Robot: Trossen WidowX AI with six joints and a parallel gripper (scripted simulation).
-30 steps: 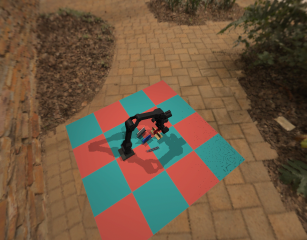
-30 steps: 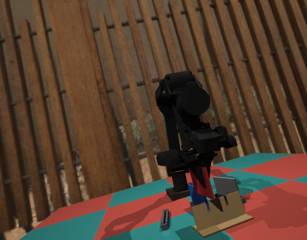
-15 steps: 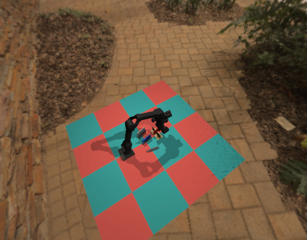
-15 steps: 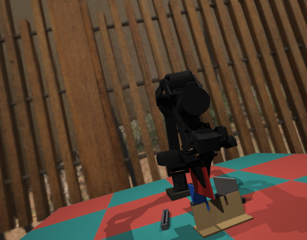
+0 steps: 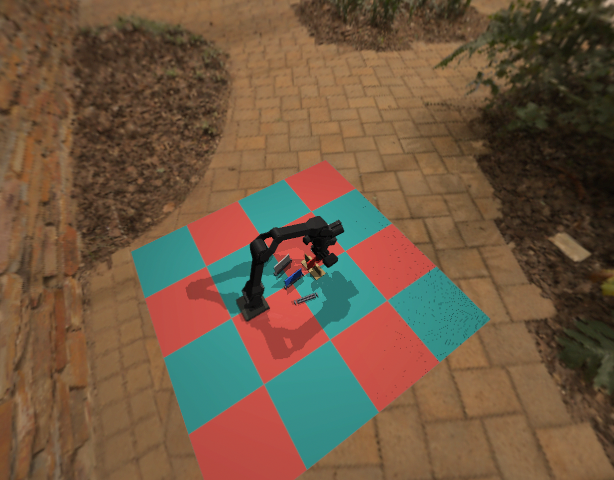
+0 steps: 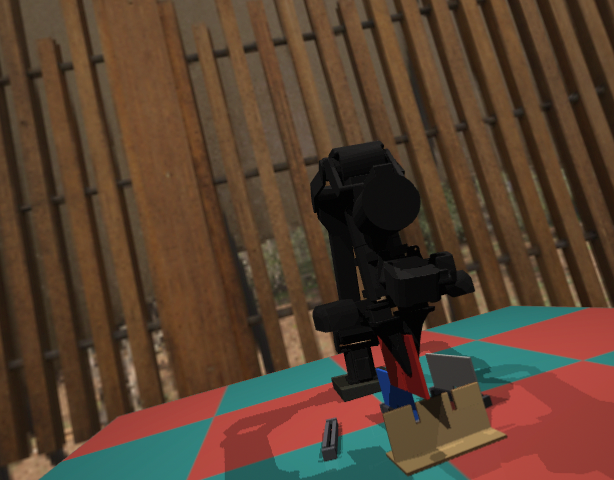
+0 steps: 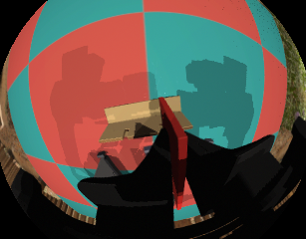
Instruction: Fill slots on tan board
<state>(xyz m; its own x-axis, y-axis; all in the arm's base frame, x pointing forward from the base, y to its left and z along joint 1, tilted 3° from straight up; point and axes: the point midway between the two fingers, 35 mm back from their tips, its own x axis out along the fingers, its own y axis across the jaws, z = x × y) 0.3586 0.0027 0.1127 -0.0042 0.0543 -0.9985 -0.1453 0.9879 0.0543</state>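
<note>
Right now the tan board is 80 mm below my gripper tip, 30 mm behind it and 20 mm to the left of it. Also, from my gripper tip: blue board 140 mm behind, 70 mm below, 10 mm to the left; then red board 20 mm behind; then grey board 160 mm behind, 100 mm to the left, 70 mm below.
</note>
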